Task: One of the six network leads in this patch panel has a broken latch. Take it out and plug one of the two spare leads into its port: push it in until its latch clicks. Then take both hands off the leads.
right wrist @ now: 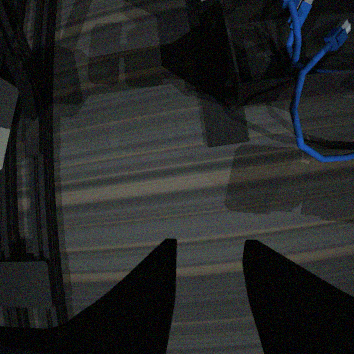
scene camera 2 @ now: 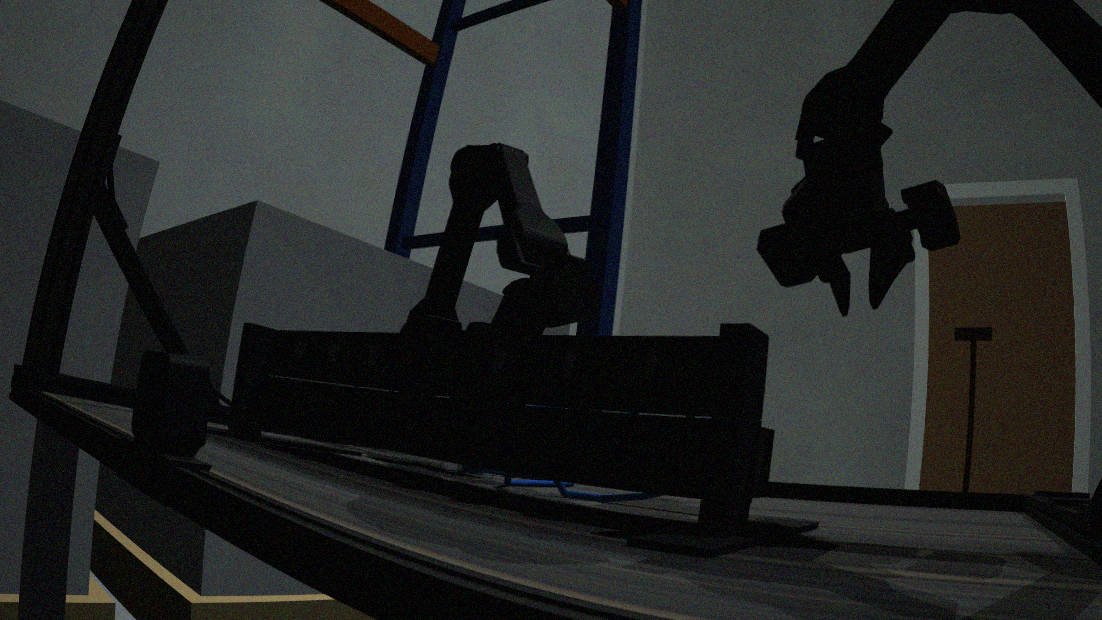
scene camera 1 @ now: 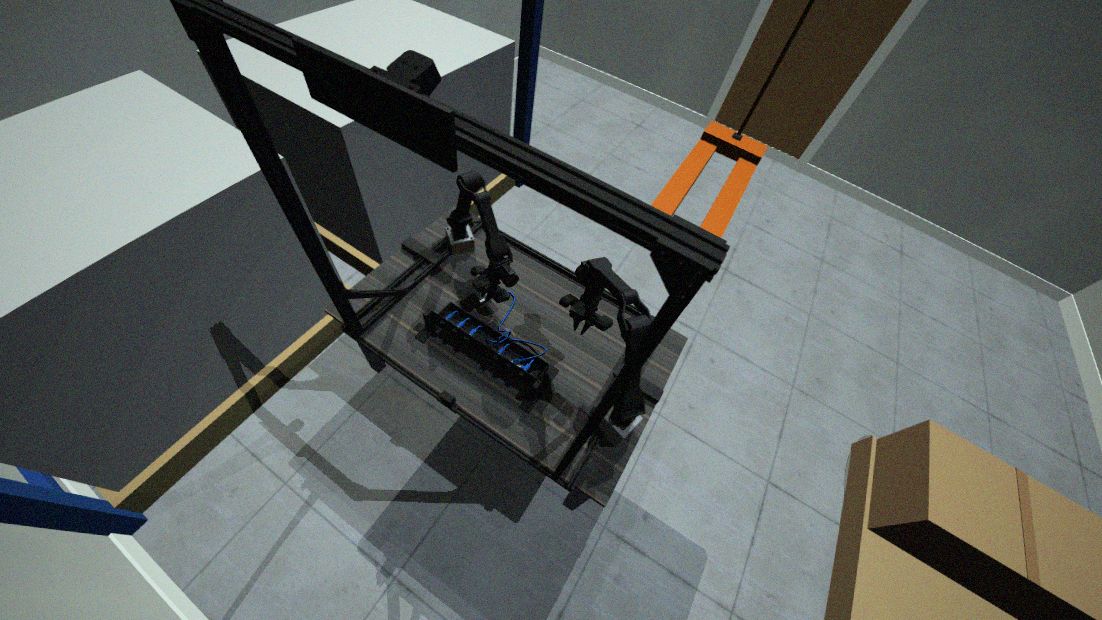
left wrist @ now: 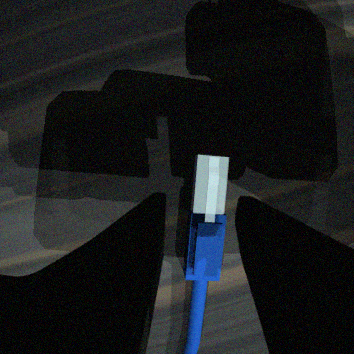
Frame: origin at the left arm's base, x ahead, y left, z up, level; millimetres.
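Seen in the pictures: left gripper, fingertip midpoint: (scene camera 1: 484,299) (left wrist: 200,206); right gripper, fingertip midpoint: (right wrist: 209,250) (scene camera 2: 858,309) (scene camera 1: 578,332); left arm's base, link origin: (scene camera 1: 459,233); right arm's base, link origin: (scene camera 1: 622,417).
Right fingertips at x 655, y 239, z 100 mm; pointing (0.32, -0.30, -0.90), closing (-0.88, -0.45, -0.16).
Pixels of each thing's top centre, then the offset from my right fingertips to it. Level surfaces: height alone.
- black patch panel, top centre: (scene camera 2: 456,339) (scene camera 1: 486,339) dx -104, dy -292, dz -60 mm
- blue lead's plug, top centre: (left wrist: 209,223) dx -337, dy -225, dz -156 mm
- table, surface height: dz -169 mm
The black patch panel (scene camera 1: 487,354) (scene camera 2: 500,385) stands across the table, with several blue leads in its row. In the left wrist view, a blue lead's plug (left wrist: 208,215) has a pale clear head with a lengthwise strip and a blue boot. My left gripper (scene camera 1: 485,299) is open, its fingertips on both sides of this plug with gaps. In scene camera 2 the panel hides its fingertips. My right gripper (scene camera 2: 859,310) (right wrist: 209,250) is open and empty, above the table to the right of the panel. Two blue plugs show in the right wrist view, one of them (right wrist: 338,37) angled upward. Which lead has the broken latch I cannot tell.
A blue cable (scene camera 1: 511,310) (right wrist: 296,107) loops behind the panel and crosses other cables there. A black frame (scene camera 1: 285,169) (scene camera 2: 73,254) stands around the table (scene camera 1: 585,370) (right wrist: 130,200). A small dark block (scene camera 2: 171,404) sits at the table's edge.
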